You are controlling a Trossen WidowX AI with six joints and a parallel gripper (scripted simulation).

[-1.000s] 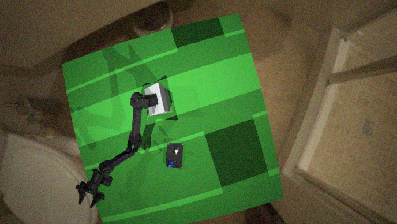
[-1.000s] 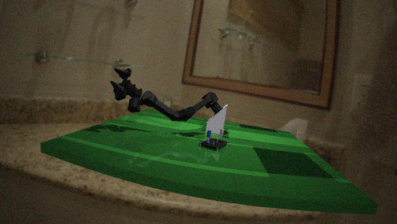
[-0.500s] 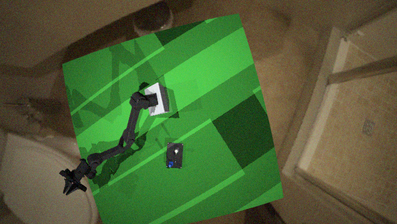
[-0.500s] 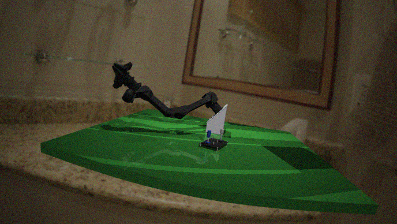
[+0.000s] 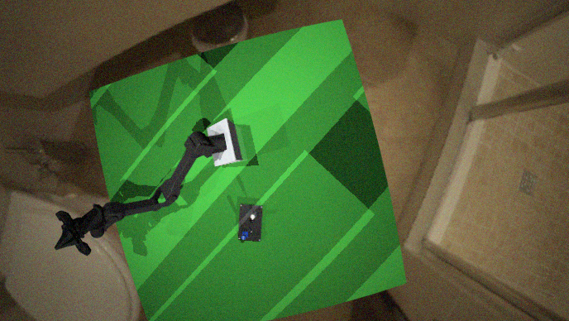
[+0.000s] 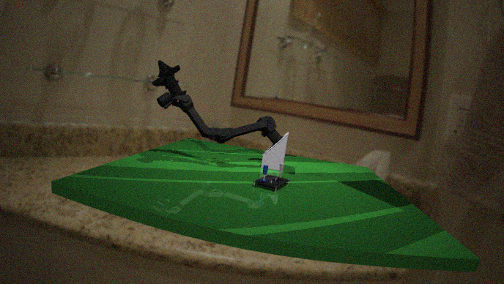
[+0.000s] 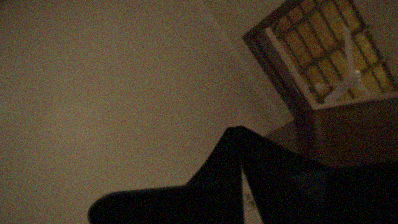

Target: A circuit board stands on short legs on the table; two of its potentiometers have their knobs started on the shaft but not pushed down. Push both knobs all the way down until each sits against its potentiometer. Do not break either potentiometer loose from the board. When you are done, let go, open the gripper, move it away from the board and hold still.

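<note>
The grey knob is 66 cm to the left of my gripper tip, 39 cm below it and 5 cm ahead of it. From my gripper tip the other things lie so: blue knob (60 cm to the left, 39 cm below, 13 cm ahead).
</note>
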